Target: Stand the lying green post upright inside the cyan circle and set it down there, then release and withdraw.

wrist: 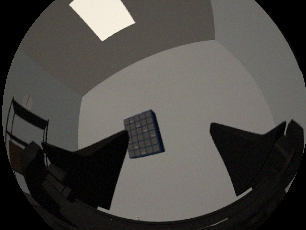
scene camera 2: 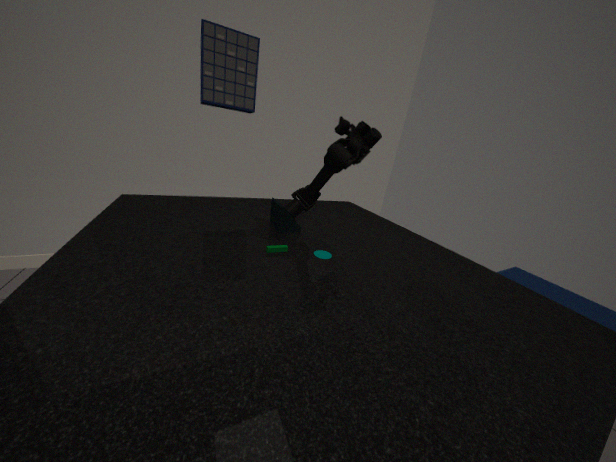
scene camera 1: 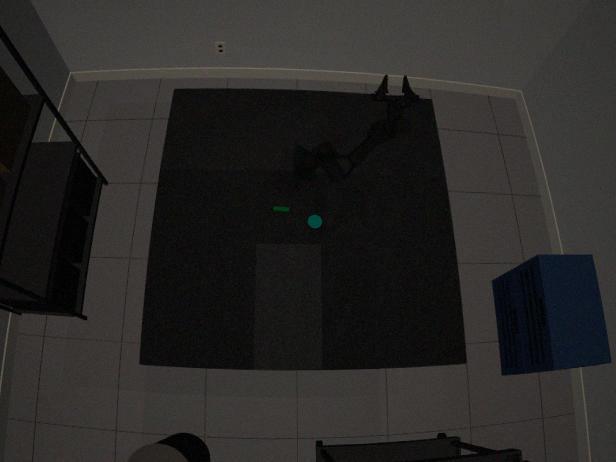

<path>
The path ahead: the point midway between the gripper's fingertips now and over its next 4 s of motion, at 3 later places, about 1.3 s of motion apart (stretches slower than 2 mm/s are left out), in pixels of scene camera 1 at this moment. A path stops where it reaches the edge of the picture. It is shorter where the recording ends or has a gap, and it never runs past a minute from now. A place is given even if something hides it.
My gripper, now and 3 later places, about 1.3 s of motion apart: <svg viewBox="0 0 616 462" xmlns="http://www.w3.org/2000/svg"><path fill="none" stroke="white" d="M395 75L423 134L385 232L301 220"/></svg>
</path>
